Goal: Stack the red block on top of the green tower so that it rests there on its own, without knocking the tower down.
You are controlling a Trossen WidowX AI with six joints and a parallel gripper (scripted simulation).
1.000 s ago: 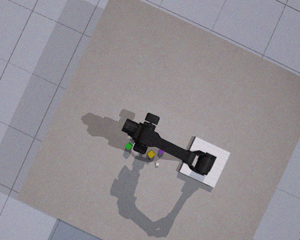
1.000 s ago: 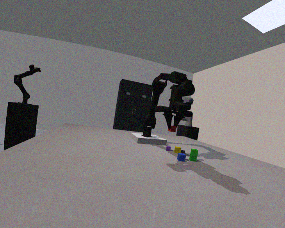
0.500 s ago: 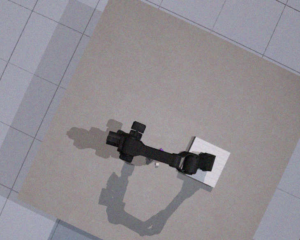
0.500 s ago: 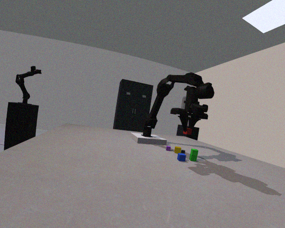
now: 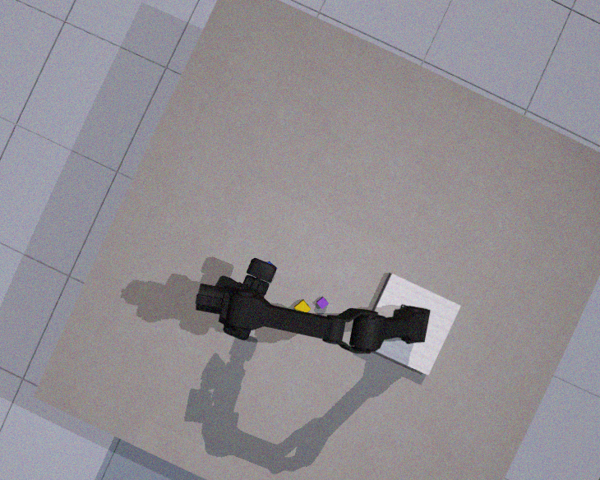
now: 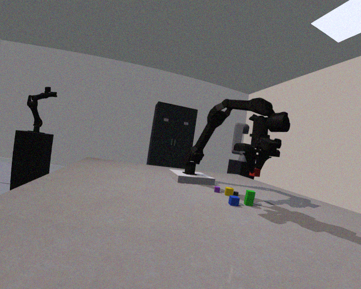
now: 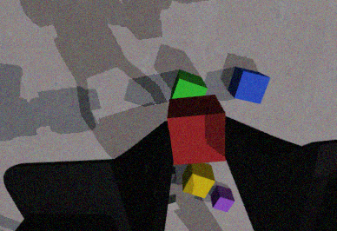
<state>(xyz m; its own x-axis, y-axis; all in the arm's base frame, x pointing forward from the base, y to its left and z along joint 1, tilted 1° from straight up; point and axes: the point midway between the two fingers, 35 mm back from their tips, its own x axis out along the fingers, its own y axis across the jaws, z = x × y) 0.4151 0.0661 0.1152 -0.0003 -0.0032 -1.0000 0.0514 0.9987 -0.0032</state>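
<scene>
Right now my gripper tip is 10 mm past the blue block, 70 mm to the left of it and 110 mm above it. The rest, counted from my gripper tip: red block: right at my gripper tip; then yellow block: 130 mm behind, 110 mm below; then small dark block: 130 mm behind, 40 mm to the left, 120 mm below.
</scene>
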